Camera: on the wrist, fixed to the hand. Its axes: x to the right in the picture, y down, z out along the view.
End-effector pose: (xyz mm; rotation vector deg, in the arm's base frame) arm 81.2 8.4 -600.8 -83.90 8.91 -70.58
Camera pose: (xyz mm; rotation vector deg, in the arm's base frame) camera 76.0 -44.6 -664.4 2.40 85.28 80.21
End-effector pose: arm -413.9 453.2 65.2 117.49 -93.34 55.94
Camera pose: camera -491.3 470.2 89.9 82.17 112.04 -20.66
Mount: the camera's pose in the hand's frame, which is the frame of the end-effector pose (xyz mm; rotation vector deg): -2.9 65.0 -51.5 -5.20 -6.06 177.25
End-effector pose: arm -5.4 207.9 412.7 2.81 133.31 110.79
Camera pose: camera -11.4 169.3 485.9 -104.16 2.60 -12.45
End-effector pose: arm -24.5 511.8 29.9 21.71 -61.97 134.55
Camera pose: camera -60.6 514.9 -44.8 44.81 21.94 -31.62
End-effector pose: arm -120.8 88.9 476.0 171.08 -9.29 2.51
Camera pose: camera -131.9 33.1 536.4 -5.95 -178.10 7.15
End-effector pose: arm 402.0 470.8 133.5 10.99 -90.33 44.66
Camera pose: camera 409.0 548.5 105.3 103.07 19.45 -91.75
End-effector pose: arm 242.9 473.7 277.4 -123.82 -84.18 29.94
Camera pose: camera 319.4 441.9 282.1 87.36 -120.24 -39.68
